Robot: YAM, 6 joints.
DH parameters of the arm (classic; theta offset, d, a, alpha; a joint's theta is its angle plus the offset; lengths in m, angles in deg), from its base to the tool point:
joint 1: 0 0.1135 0.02 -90
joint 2: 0 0 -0.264 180
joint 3: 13.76 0 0.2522 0
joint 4: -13.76 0 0.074 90
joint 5: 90 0 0 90
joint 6: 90 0.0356 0 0
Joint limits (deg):
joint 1: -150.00..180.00
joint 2: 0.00..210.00
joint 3: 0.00..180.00
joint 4: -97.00..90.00
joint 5: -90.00..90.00
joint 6: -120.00..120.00
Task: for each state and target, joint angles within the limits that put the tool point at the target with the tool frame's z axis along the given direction. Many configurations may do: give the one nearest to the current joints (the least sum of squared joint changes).
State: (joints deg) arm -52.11 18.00 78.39 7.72 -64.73 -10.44
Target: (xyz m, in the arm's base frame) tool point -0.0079 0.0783 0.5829 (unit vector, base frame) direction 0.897 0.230 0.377
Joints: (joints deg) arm -60.39 35.38 94.44 -1.88 -63.34 -10.44
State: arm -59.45 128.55 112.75 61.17 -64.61 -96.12
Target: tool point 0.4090 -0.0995 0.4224 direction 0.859 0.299 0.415
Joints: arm -16.23 102.55 88.85 42.94 -31.82 -96.12
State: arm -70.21 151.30 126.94 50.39 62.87 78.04
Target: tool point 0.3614 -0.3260 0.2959 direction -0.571 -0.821 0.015
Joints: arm -37.86 123.78 96.80 42.74 86.84 78.04
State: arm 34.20 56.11 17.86 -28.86 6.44 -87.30
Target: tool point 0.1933 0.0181 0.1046 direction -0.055 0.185 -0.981
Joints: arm 3.37 87.20 32.96 -38.33 -10.83 -87.30
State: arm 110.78 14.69 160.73 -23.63 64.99 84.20
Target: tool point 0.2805 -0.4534 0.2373 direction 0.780 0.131 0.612
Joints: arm 118.89 0.21 158.92 -45.53 48.26 84.20
